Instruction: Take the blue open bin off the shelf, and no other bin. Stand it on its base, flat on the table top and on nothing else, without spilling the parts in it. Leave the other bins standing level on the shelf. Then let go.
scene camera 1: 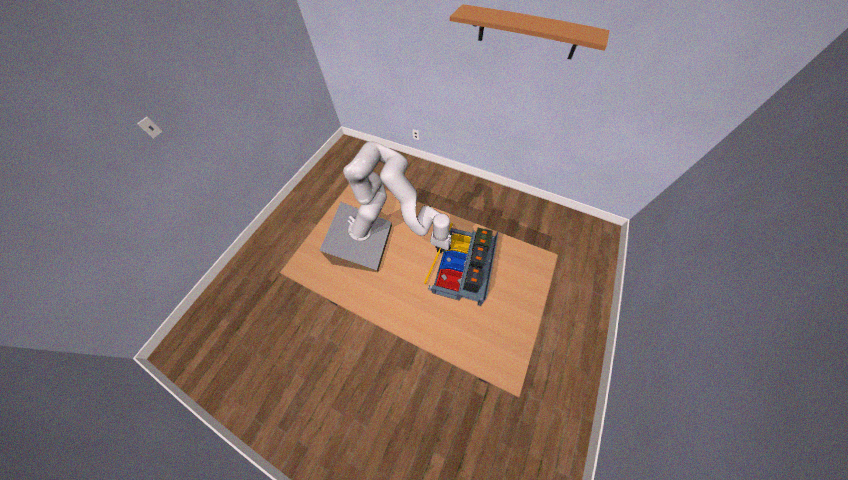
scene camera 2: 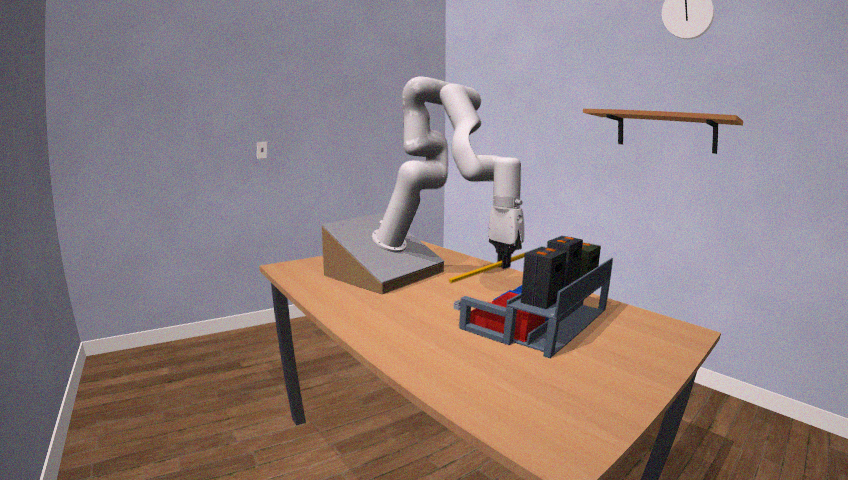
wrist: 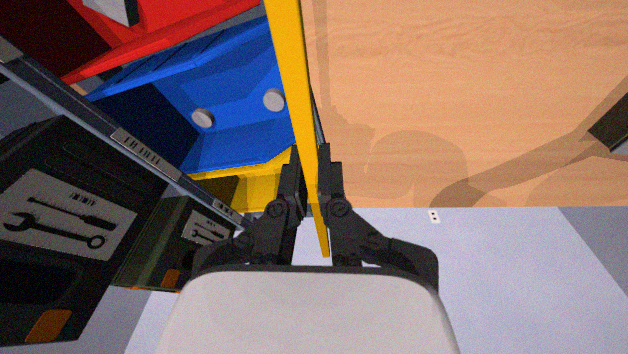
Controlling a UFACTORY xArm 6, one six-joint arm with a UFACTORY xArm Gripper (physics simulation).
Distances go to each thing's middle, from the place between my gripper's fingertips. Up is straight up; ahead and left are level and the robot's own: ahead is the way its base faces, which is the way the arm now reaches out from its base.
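There's a yellow bin (wrist: 245,189) that's 5 cm ahead of my hand, 13 cm to the left of it and 8 cm below it. The blue open bin (wrist: 228,72) is 2 cm to the left of my hand, 9 cm ahead of it and 8 cm below it. And the red bin (scene camera 2: 525,322), that one's 8 cm to the right of my hand, 14 cm ahead of it and 8 cm below it.
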